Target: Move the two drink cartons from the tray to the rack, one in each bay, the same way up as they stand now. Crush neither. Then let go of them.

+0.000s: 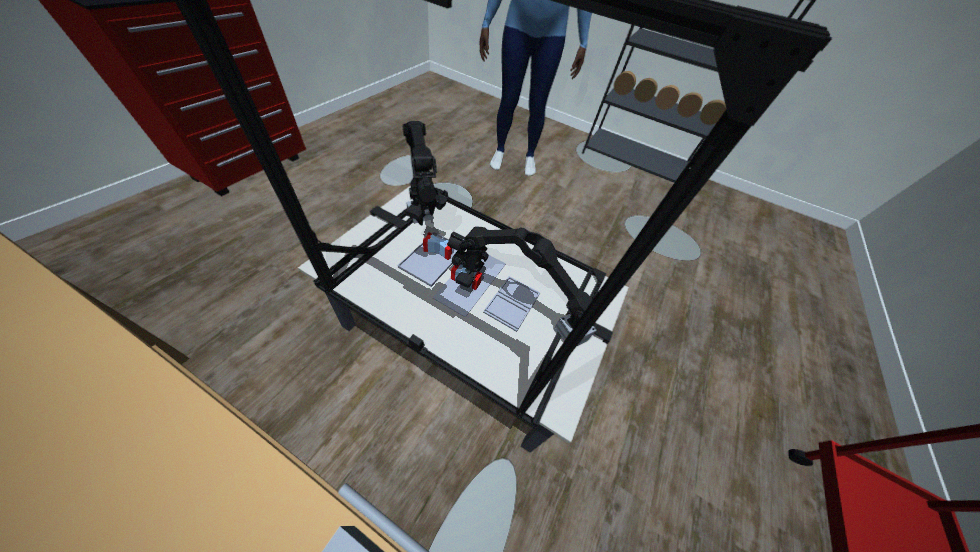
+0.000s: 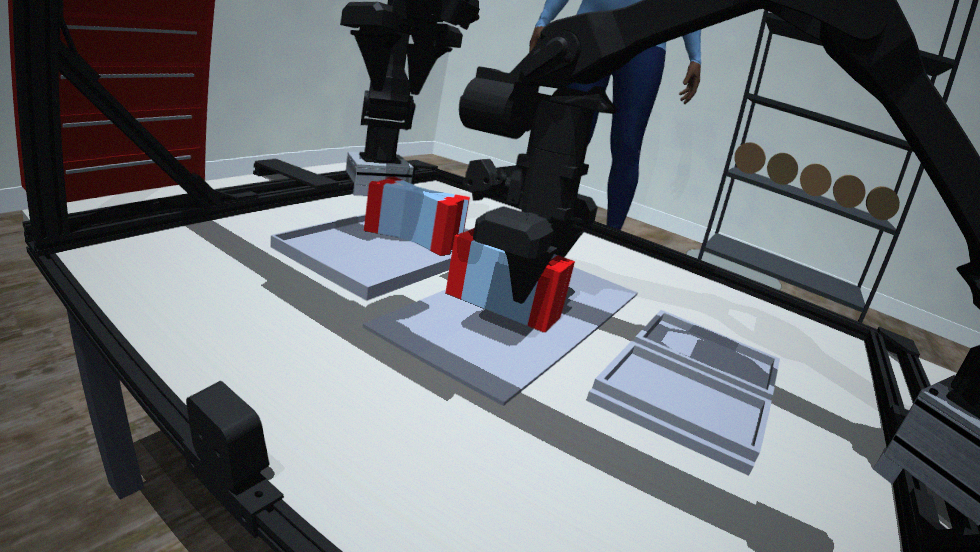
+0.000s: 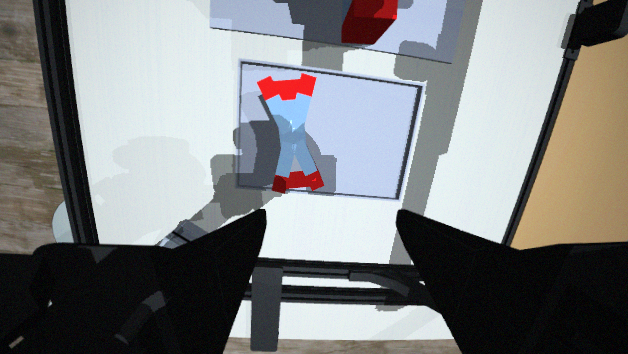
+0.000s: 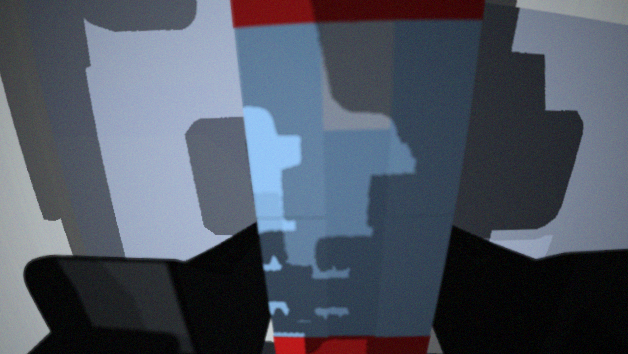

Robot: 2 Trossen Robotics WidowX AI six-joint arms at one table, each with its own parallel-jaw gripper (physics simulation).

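Frame: origin at the left arm's base, x right, y ahead, z up, level; centimetres.
Where they show: left gripper, fingertip midpoint: (image 1: pixel 426 220) (image 2: pixel 396 92) (image 3: pixel 331 216); right gripper, fingertip midpoint: (image 1: pixel 471 280) (image 2: pixel 528 295) (image 4: pixel 343 218); left arm's base, origin of the base link: (image 2: pixel 379 158).
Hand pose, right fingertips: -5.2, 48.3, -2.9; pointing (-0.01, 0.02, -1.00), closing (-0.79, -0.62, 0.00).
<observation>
Things, the pixels of their top centre, and the offset from my right fingertips, as dx, dy, dz. Level surfaces: height alone.
- grey tray, middle of its top: (image 2: pixel 391 237) (image 3: pixel 327 137) (image 1: pixel 432 256) +9.9, -19.1, -1.1
- flat grey mat, its level: dz -2.3
- two-bay rack, middle of its top: (image 2: pixel 702 367) (image 1: pixel 513 300) -12.0, +15.6, -0.7
One drink carton (image 1: pixel 435 244) (image 2: pixel 413 216) (image 3: pixel 290 130), light blue with red ends, lies in the grey tray (image 1: pixel 424 265) (image 2: pixel 351 263) (image 3: pixel 365 140); its middle looks pinched in. My left gripper (image 1: pixel 430 227) (image 3: pixel 331 216) is open and empty, above the tray's back edge. My right gripper (image 1: pixel 467 274) (image 2: pixel 517 274) (image 4: pixel 343 218) is shut on the other drink carton (image 1: pixel 477 280) (image 2: pixel 485 279) (image 4: pixel 348 175), gripping its blue middle from above. This carton is low over or resting on the flat grey mat (image 1: pixel 460 298) (image 2: pixel 521 351) (image 3: pixel 260 17). The two-bay rack (image 1: pixel 499 318) (image 2: pixel 652 416) is empty.
Black frame rails (image 2: pixel 296 181) run along the table's back and sides. A person (image 1: pixel 532 66) stands behind the table. A dark shelf unit (image 1: pixel 652 159) with round discs stands at the back right, and a red drawer cabinet (image 1: pixel 247 110) at the left.
</observation>
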